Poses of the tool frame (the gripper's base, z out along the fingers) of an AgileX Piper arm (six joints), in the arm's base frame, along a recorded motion.
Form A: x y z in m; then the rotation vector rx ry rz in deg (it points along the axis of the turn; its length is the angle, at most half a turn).
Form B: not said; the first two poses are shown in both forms.
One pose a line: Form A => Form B
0.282, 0.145, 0.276, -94.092, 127.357, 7.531 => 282, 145, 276, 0.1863, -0.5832, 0.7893, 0.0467
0.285, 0.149, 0.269, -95.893, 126.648, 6.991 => 285, 149, 269, 0.1822, -0.5930, 0.7832, 0.0432
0.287, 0.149, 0.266, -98.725, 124.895, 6.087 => 287, 149, 266, 0.1795, -0.6096, 0.7712, 0.0376
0.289, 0.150, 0.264, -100.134, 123.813, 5.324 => 289, 150, 264, 0.1794, -0.6183, 0.7645, 0.0329
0.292, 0.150, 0.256, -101.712, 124.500, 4.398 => 292, 150, 256, 0.1665, -0.6236, 0.7633, 0.0270
